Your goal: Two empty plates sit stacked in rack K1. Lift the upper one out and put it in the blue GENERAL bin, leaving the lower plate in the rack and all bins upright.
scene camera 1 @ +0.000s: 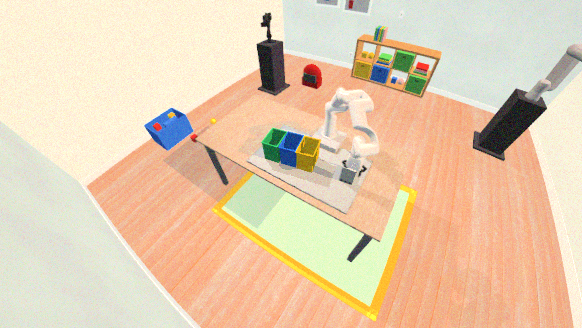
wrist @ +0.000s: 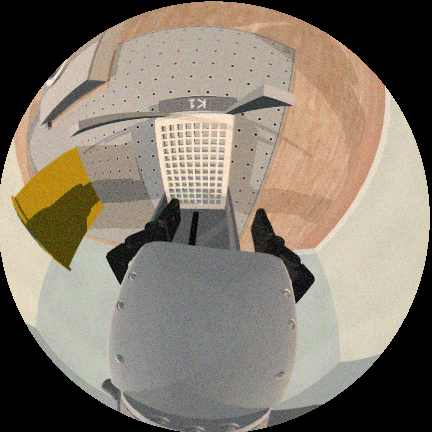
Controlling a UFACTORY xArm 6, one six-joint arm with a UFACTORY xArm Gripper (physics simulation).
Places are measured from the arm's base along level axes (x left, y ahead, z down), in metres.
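Pixels of known places: gripper, fingertip midpoint: (wrist: pixel 216 213); arm's base, origin of the base link: (scene camera 1: pixel 328 134).
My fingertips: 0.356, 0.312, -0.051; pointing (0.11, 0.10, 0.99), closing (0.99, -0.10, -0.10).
For each thing: its top centre in the pictures, then the offset to it from my fingertips, as dx, dy, dz. Level surfaces: height alone.
- grey rack K1, middle of its top: (wrist: pixel 167 228) (scene camera 1: pixel 352 161) -0.034, -0.044, -0.065
- blue bin, middle of its top: (scene camera 1: pixel 291 141) -0.473, +0.057, -0.096
- green bin, middle of its top: (scene camera 1: pixel 274 136) -0.603, +0.092, -0.096
- yellow bin, middle of its top: (scene camera 1: pixel 308 145) -0.346, +0.028, -0.096
- perforated grey board, its level: dz +0.083
- wooden table, its level: dz +0.097
A white plate with a grid of square wells (wrist: pixel 197 160) sits level in the grey rack K1 (scene camera 1: pixel 348 175) (wrist: pixel 172 105). I cannot tell the lower plate apart beneath it. My gripper (scene camera 1: pixel 354 167) (wrist: pixel 216 213) is open and empty, low over the rack. In the wrist view its left finger is near the plate's near left corner, and its right finger stands apart, out past the rack's right wall. The blue bin (scene camera 1: pixel 291 152) stands upright between the green bin (scene camera 1: pixel 273 147) and the yellow bin (scene camera 1: pixel 308 155) (wrist: pixel 60 175).
Grey guide posts (wrist: pixel 120 120) (wrist: pixel 262 97) rise on both sides of the rack. The rack and bins stand on a perforated grey board (scene camera 1: pixel 325 187) (wrist: pixel 200 60) on the wooden table (scene camera 1: pixel 260 107). The arm's base (scene camera 1: pixel 327 142) is behind the yellow bin.
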